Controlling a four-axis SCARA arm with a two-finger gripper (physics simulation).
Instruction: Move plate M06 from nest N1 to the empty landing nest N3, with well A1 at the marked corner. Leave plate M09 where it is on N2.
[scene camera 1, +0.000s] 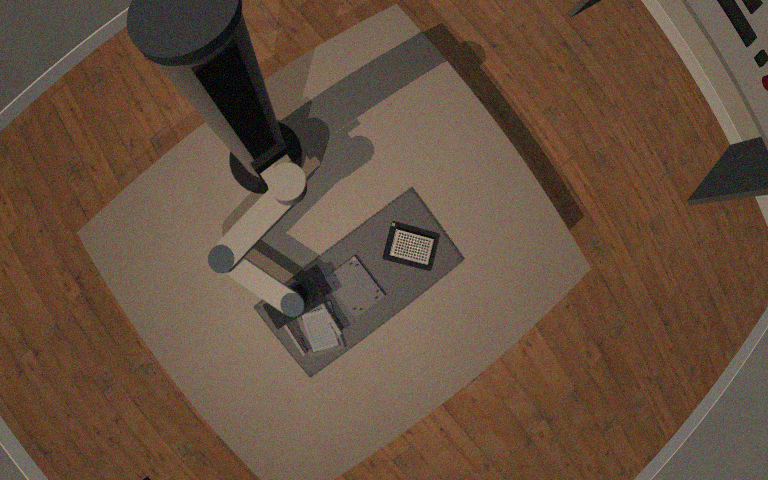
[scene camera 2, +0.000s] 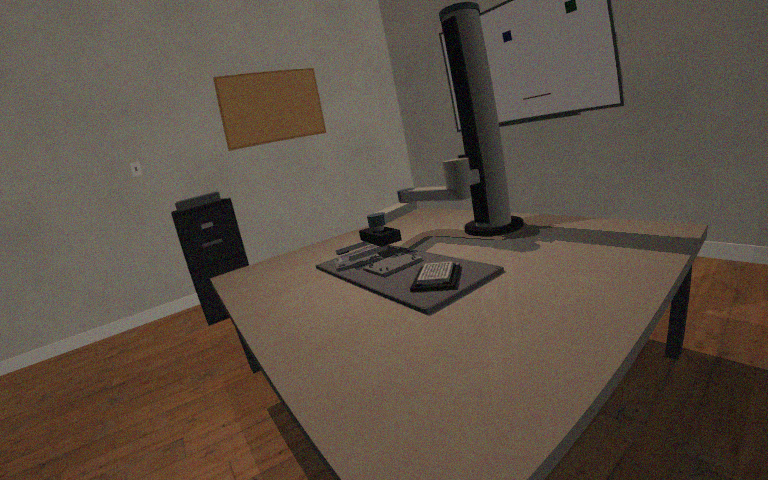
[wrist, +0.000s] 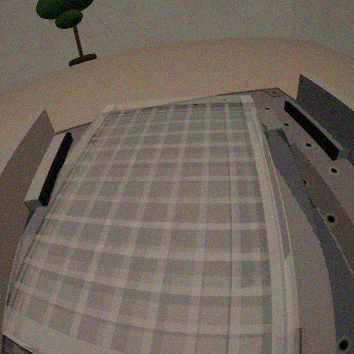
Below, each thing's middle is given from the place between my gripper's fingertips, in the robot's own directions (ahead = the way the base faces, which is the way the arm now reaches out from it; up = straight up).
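You'd find the black-framed white well plate (scene camera 1: 405, 245) 420 mm to the left of my hand and 70 mm behind it, and it's 20 mm below it too.
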